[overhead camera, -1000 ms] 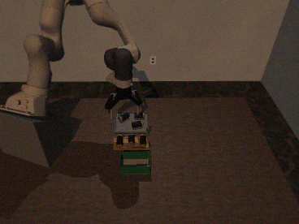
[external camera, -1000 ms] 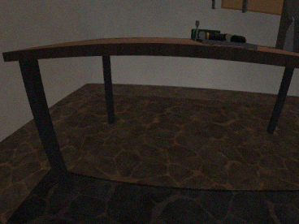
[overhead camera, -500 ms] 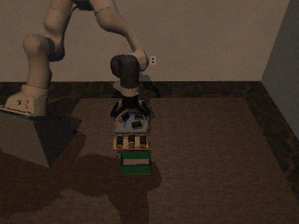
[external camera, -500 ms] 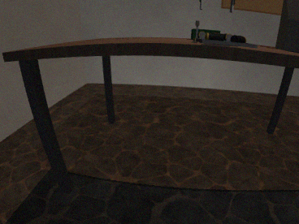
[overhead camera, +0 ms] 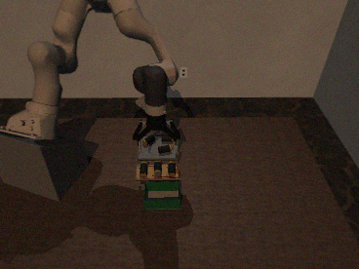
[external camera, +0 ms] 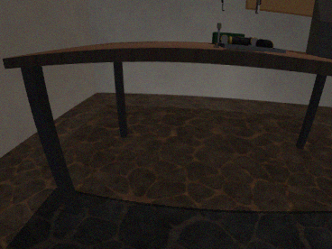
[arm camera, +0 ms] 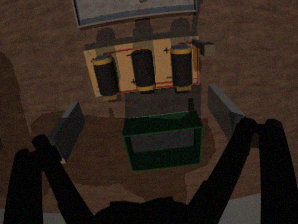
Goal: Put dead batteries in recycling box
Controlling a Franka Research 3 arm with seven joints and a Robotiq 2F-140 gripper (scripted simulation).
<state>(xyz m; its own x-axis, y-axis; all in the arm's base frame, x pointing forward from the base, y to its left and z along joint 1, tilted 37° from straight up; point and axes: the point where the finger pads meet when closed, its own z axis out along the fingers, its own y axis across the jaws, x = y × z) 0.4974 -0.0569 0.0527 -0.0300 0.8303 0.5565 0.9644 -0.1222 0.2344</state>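
Now: hand 9 cm short of the yellow bulb, 4 cm to the right of it and 8 cm above it. From my hand the other things lie so: grey tray: 18 cm to the left, 15 cm below; then green recycling box: 2 cm ahead, 16 cm to the right, 14 cm below.
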